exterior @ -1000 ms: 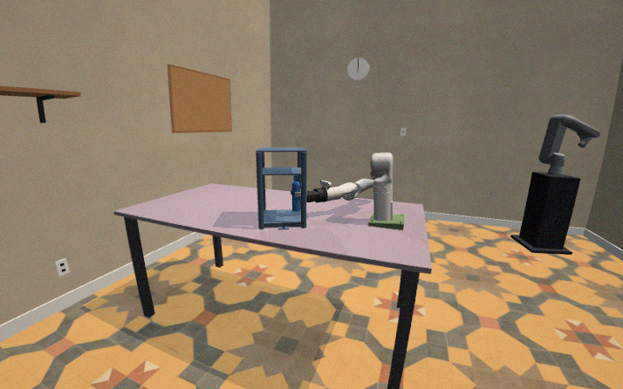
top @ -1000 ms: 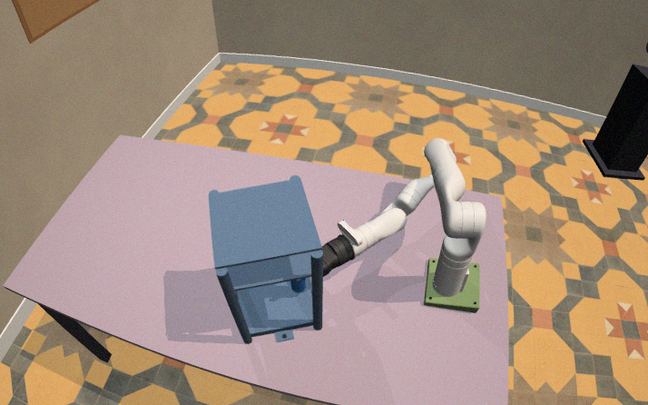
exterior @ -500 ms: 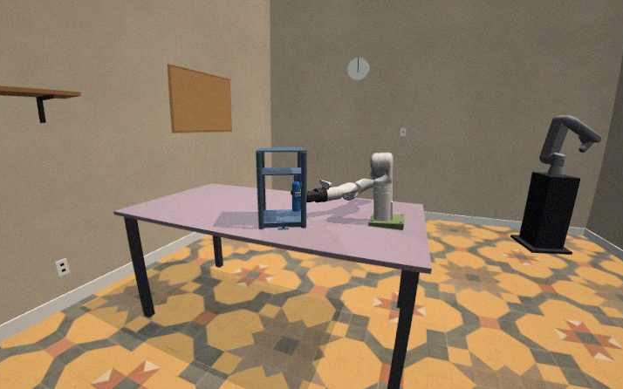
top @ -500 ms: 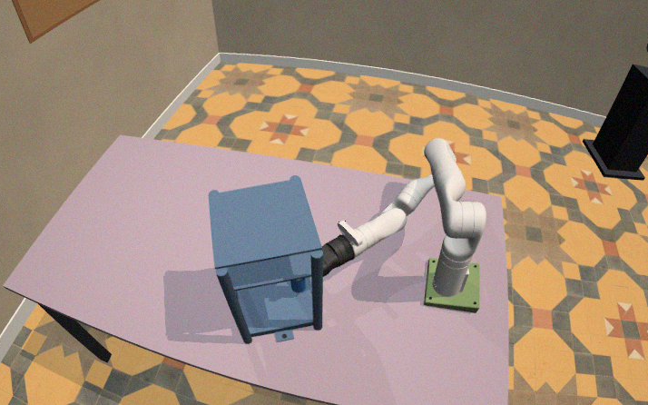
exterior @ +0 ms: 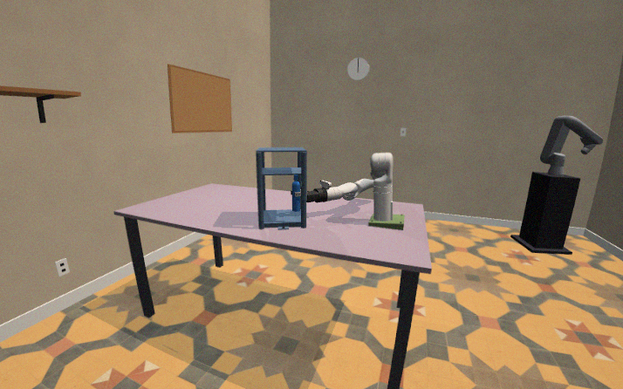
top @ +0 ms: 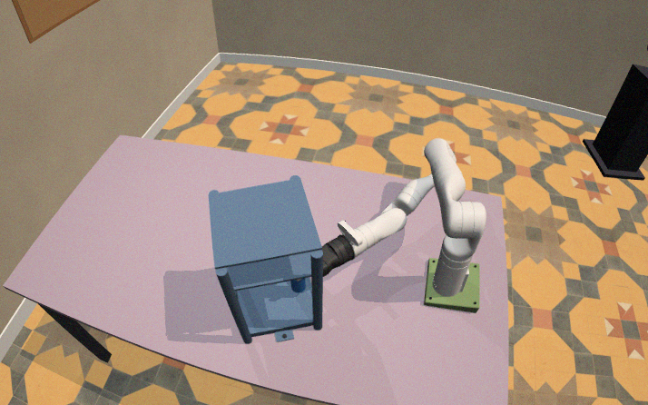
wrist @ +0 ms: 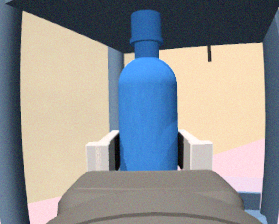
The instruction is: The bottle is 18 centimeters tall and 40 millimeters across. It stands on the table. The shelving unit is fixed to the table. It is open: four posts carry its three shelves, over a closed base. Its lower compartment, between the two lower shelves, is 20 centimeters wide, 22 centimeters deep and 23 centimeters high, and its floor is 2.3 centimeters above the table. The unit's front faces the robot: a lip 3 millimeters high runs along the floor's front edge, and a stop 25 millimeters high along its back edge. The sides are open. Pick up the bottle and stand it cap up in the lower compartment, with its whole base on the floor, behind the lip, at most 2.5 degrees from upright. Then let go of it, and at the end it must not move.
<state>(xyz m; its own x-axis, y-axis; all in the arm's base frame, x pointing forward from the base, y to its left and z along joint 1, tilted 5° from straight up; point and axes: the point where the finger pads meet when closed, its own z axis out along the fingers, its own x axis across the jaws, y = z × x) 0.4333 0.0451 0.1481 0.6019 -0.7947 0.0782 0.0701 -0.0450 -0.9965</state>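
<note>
My gripper is now 7 cm short of the shelving unit, 2 cm to the right of it and 4 cm below it. Also, from my hand: blue bottle (3 cm above).
</note>
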